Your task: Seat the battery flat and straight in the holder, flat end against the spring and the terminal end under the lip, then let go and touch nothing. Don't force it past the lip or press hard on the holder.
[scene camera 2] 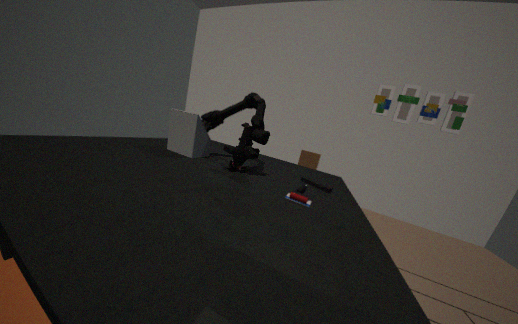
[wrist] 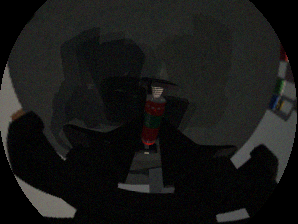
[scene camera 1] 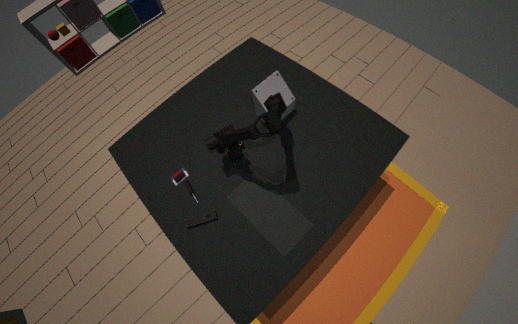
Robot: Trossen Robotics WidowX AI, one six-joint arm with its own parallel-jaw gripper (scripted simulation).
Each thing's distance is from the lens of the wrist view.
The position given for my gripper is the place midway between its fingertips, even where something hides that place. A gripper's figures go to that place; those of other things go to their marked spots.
my gripper (wrist: 151,118): 0.10 m
battery (wrist: 154,110): 0.07 m
